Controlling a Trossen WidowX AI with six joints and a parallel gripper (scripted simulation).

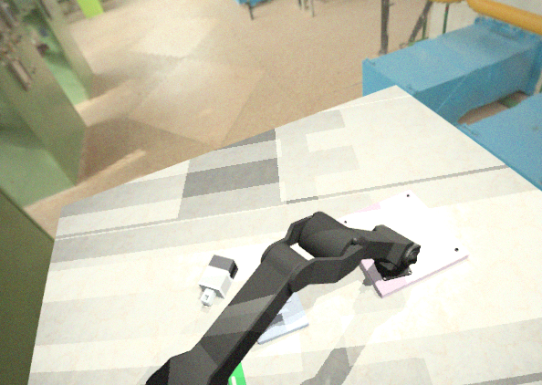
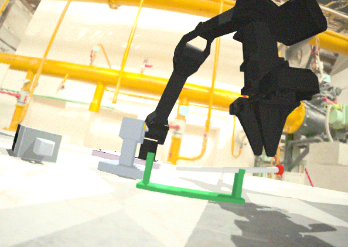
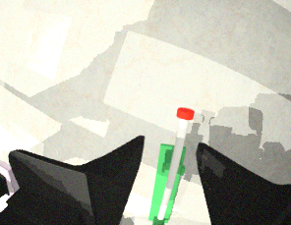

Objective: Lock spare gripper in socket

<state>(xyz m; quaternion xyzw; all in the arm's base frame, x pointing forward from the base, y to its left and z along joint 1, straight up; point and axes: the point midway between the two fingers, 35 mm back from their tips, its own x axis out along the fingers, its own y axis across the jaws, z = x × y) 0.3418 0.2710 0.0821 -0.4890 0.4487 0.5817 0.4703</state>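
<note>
My gripper tip is 100 mm to the left of the green cradle, 40 mm above it and 20 mm short of it. The rest, counted from my gripper tip: spare gripper (330 mm to the right, 60 mm ahead, 40 mm below); grey mount (220 mm to the right, 70 mm behind, 20 mm below).
</note>
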